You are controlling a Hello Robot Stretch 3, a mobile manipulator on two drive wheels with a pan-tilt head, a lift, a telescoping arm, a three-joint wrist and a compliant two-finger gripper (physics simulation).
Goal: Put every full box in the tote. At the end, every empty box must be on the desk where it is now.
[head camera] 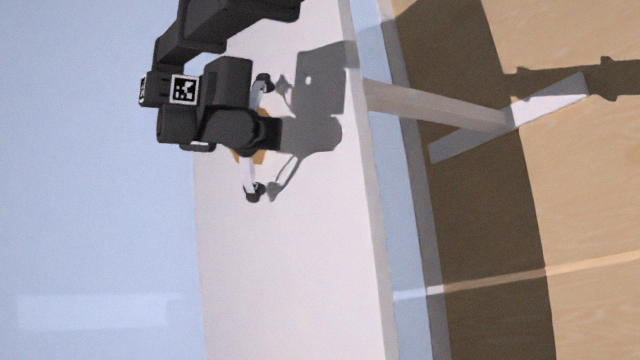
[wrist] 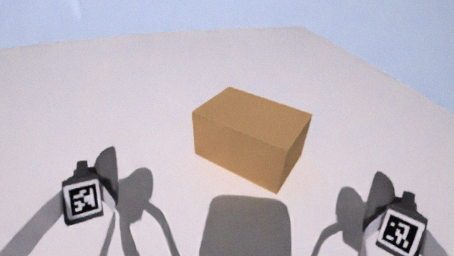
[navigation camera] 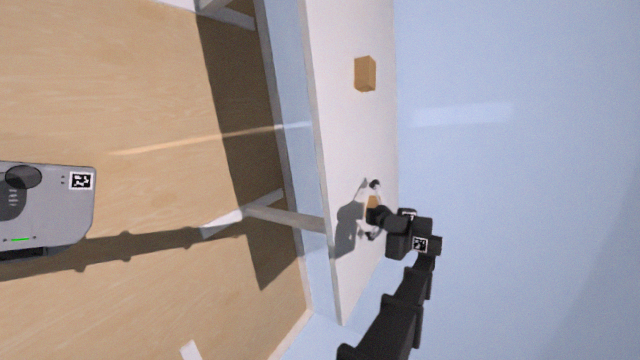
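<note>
A closed orange-brown box sits on the white desk, partly hidden under the wrist in the head and navigation views. A second similar box stands farther along the desk in the navigation view. Whether either box is full or empty cannot be told. My gripper is open above the desk, fingers spread wide. In the wrist view the near box lies ahead of the fingertips, between their lines, slightly turned. The tote does not show.
A desk leg with a slanted foot stands below the desk's front edge. My grey base is on the wooden floor in the navigation view. My dark arm reaches past the desk's end. A pale blue wall runs behind the desk.
</note>
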